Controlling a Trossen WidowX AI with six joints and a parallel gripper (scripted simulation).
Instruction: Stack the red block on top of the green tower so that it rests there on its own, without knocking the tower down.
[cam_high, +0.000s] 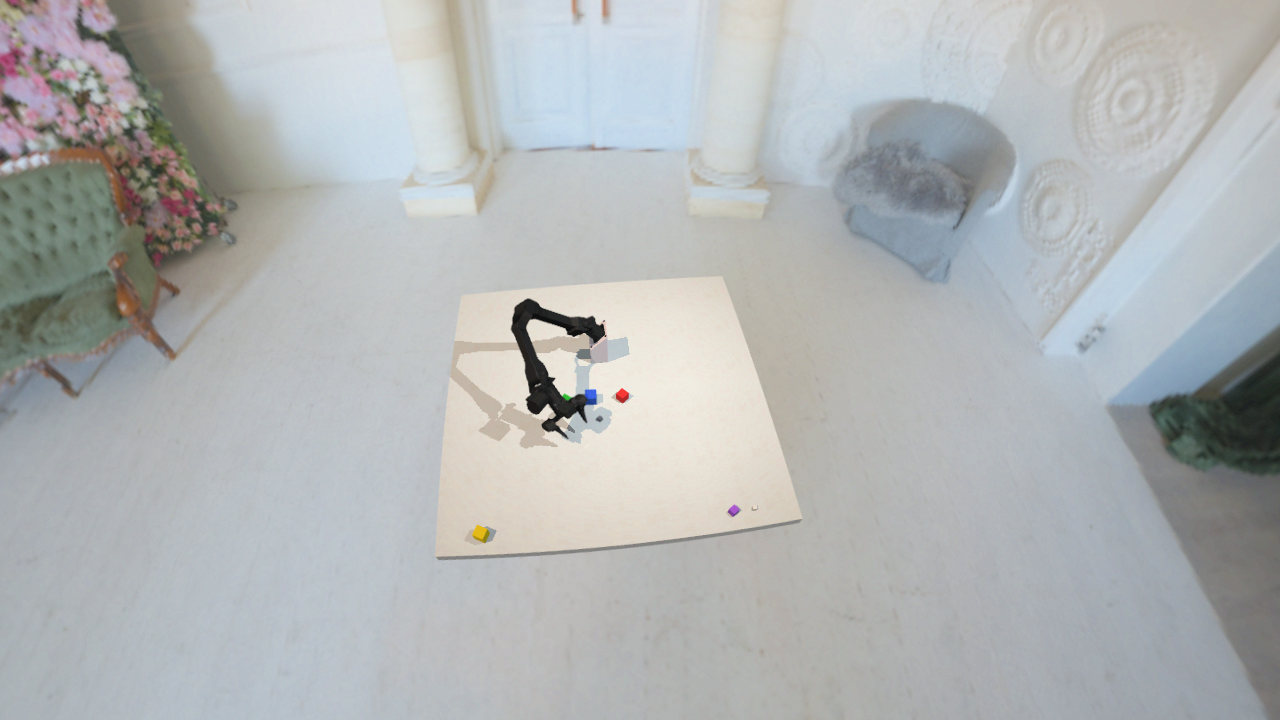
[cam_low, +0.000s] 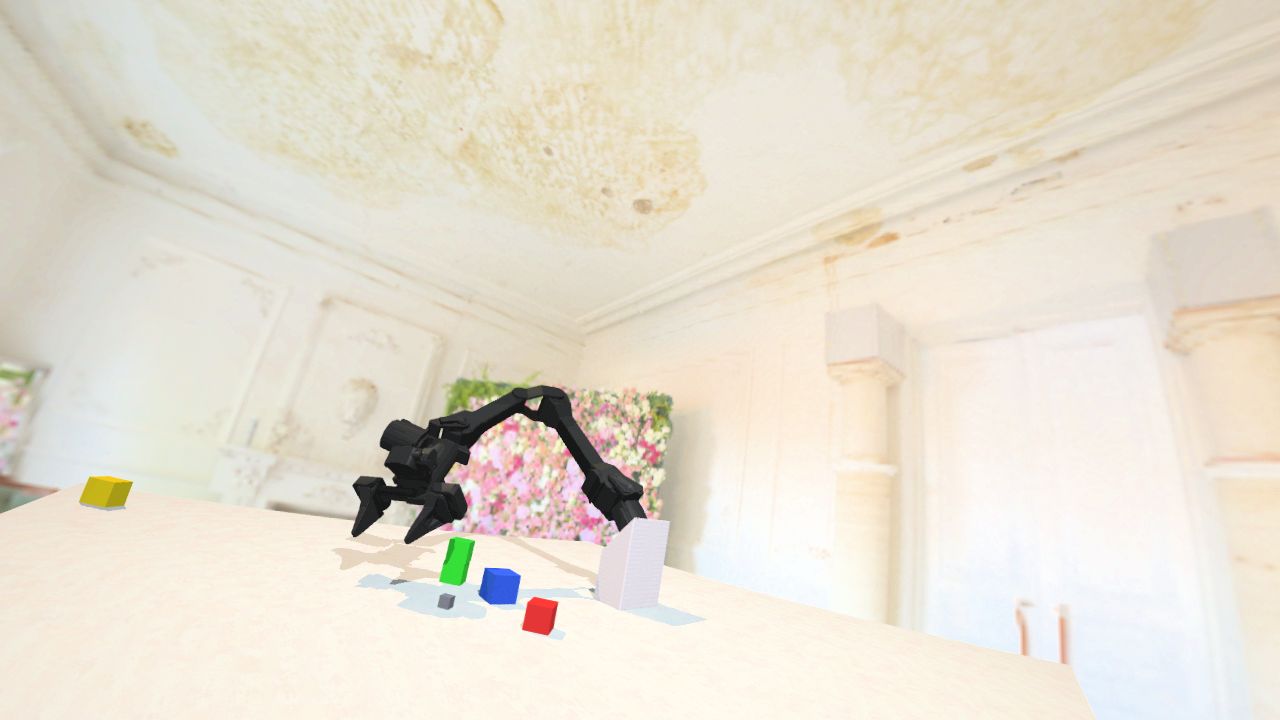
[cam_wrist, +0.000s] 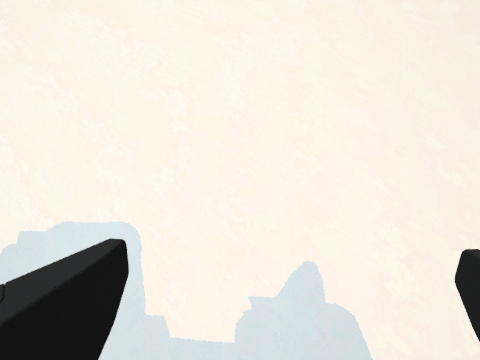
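The red block is 19 cm to the left of my gripper tip, 17 cm behind it and 5 cm below it. The rest, counted from my gripper tip: yellow cube 38 cm to the right, 35 cm ahead, 5 cm below; then blue block 18 cm behind, 7 cm to the left, 5 cm below; then small grey cube 9 cm to the left, 8 cm behind, 6 cm below.
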